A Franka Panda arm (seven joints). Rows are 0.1 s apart.
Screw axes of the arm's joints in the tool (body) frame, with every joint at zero. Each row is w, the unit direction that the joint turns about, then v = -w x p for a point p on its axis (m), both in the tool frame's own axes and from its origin. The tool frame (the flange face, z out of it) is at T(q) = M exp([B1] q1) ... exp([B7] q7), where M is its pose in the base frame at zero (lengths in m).
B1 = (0, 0, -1, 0, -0.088, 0)
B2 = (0, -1, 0, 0.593, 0, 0.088)
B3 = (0, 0, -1, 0, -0.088, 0)
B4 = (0, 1, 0, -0.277, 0, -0.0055)
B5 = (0, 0, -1, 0, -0.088, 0)
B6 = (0, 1, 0, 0.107, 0, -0.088)
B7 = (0, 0, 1, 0, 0, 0)
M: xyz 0.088 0 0.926 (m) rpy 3.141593 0 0 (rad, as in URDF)
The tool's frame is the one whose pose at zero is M.
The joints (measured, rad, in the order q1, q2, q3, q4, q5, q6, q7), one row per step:
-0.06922, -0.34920, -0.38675, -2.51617, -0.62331, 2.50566, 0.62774
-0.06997, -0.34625, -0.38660, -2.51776, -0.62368, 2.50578, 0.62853
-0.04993, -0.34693, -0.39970, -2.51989, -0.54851, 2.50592, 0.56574
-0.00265, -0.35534, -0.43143, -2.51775, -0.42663, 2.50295, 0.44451
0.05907, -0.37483, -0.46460, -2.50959, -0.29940, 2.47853, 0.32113
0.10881, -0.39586, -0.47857, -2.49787, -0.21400, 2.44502, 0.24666
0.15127, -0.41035, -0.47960, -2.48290, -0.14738, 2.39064, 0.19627
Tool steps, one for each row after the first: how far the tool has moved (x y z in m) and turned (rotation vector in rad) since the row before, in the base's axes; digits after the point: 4 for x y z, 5 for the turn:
-0.0001, 0.0000, -0.0020, 0.00072, 0.00408, -0.00086
0.0010, 0.0026, -0.0013, 0.04791, 0.00217, 0.02137
0.0026, 0.0050, 0.0024, 0.07380, -0.00518, 0.05816
0.0034, 0.0095, 0.0067, 0.08038, -0.00895, 0.07016
0.0039, 0.0131, 0.0090, 0.05779, -0.00805, 0.05756
0.0037, 0.0164, 0.0065, 0.05049, 0.01518, 0.05378

